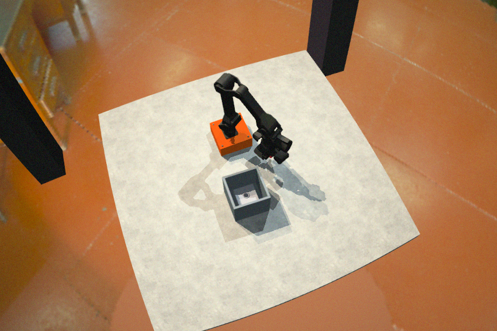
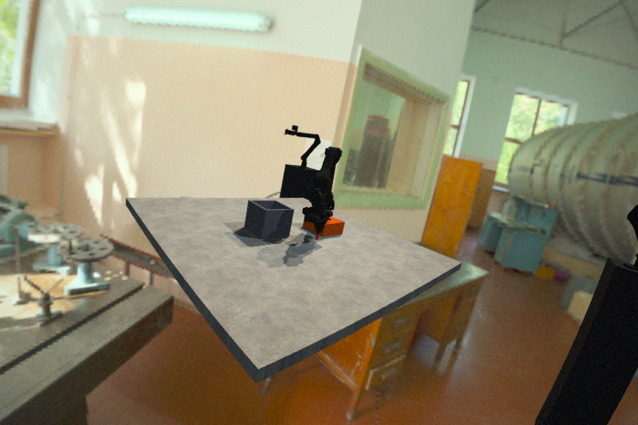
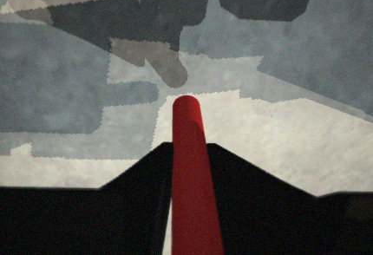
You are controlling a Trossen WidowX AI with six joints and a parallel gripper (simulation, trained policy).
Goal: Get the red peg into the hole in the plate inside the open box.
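My gripper tip is 20 cm to the left of the light plate and 15 cm short of it. Round my gripper tip: red peg 1 cm above.
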